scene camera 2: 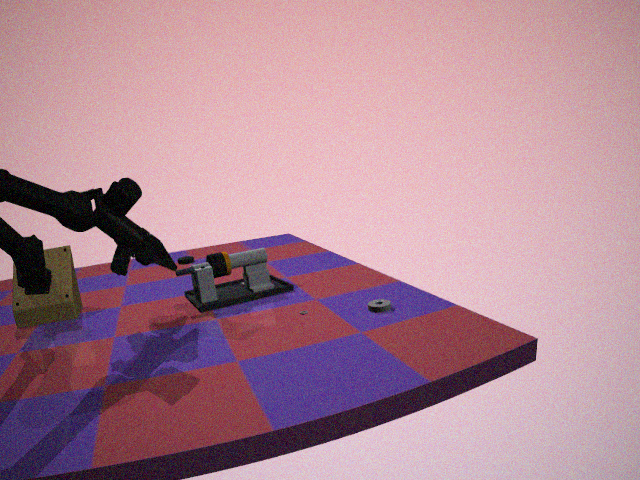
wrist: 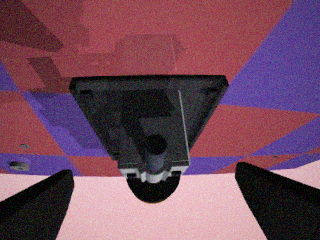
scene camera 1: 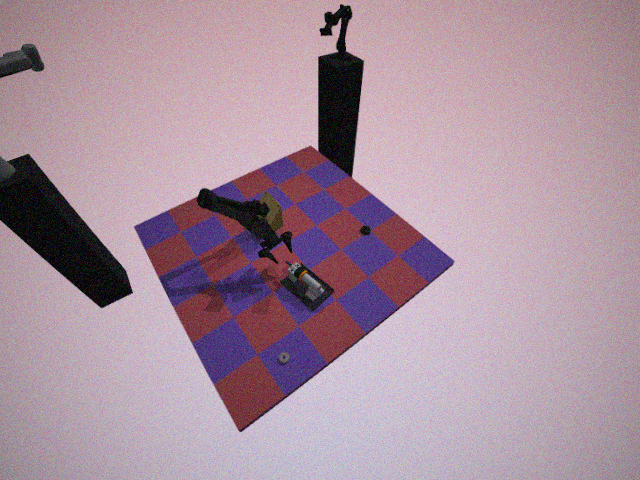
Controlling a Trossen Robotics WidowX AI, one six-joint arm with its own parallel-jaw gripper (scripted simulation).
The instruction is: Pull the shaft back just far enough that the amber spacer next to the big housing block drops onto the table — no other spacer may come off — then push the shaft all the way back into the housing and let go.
same spot on housing block: (wrist: pixel 123 111) = (scene camera 2: pixel 199 293)
